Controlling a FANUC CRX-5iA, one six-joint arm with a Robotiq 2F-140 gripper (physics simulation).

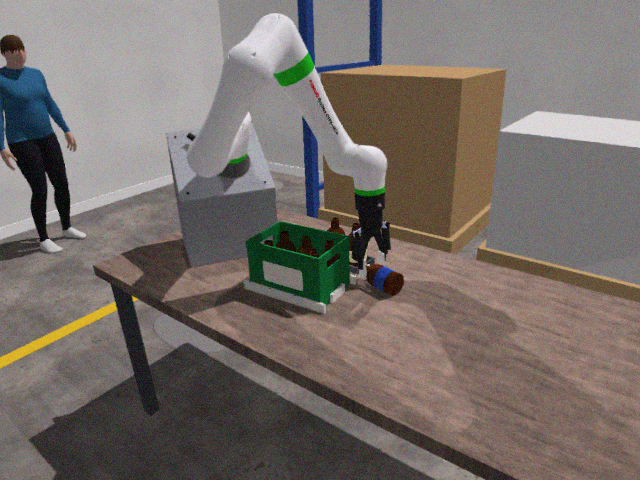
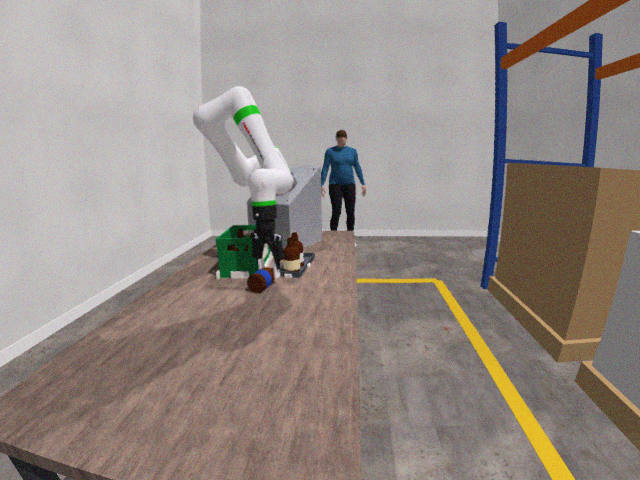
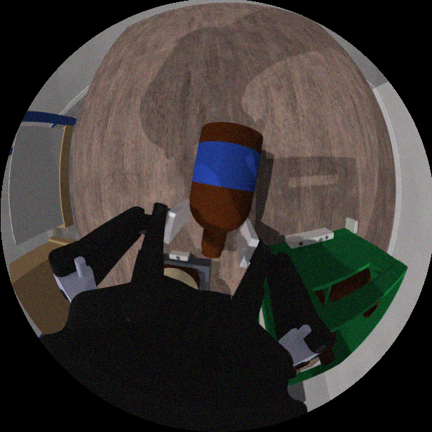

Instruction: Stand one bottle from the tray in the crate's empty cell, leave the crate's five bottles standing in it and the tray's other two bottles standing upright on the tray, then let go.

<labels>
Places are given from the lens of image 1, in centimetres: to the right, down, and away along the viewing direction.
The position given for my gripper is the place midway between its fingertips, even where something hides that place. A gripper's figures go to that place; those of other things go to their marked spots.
my gripper (image 1: 372, 274): 18, 12, 155
blue-label bottle (image 1: 379, 276): 19, 12, 147
</labels>
